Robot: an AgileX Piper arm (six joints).
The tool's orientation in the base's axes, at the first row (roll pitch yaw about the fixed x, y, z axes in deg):
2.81 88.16 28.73
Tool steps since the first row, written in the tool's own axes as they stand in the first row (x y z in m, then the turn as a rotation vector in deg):
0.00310 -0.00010 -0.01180 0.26 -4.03 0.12
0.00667 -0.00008 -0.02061 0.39 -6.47 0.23
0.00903 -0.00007 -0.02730 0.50 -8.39 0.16
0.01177 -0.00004 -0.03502 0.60 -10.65 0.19
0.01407 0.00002 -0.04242 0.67 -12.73 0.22
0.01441 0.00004 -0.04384 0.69 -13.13 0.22
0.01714 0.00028 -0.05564 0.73 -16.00 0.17
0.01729 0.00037 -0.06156 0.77 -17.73 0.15
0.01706 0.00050 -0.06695 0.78 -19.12 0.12
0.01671 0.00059 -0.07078 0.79 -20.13 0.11
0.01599 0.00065 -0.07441 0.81 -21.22 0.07
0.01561 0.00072 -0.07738 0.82 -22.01 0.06
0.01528 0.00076 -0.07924 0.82 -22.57 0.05
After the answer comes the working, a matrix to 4 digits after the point.
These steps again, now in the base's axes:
-0.01048 -0.00520 -0.00348 1.88 -3.57 -0.26
-0.01830 -0.00897 -0.00733 3.05 -5.71 -0.39
-0.02426 -0.01185 -0.00990 3.83 -7.47 -0.51
-0.03113 -0.01515 -0.01289 4.84 -9.49 -0.61
-0.03775 -0.01830 -0.01542 5.78 -11.34 -0.68
-0.03902 -0.01889 -0.01581 5.96 -11.70 -0.70
-0.04966 -0.02379 -0.01892 7.17 -14.30 -0.75
-0.05501 -0.02629 -0.01925 7.91 -15.87 -0.79
-0.05992 -0.02854 -0.01920 8.49 -17.13 -0.81
-0.06342 -0.03013 -0.01897 8.92 -18.04 -0.82
-0.06673 -0.03168 -0.01837 9.36 -19.04 -0.84
-0.06944 -0.03292 -0.01808 9.70 -19.76 -0.85
-0.07114 -0.03370 -0.01781 9.93 -20.26 -0.85

The tool's axes in the first row as the columns of a matrix, in the base's axes (rounded; the answer above uses it unrounded):
0.0282 -0.4371 0.8990
0.0154 0.8994 0.4369
-0.9995 0.0016 0.0321

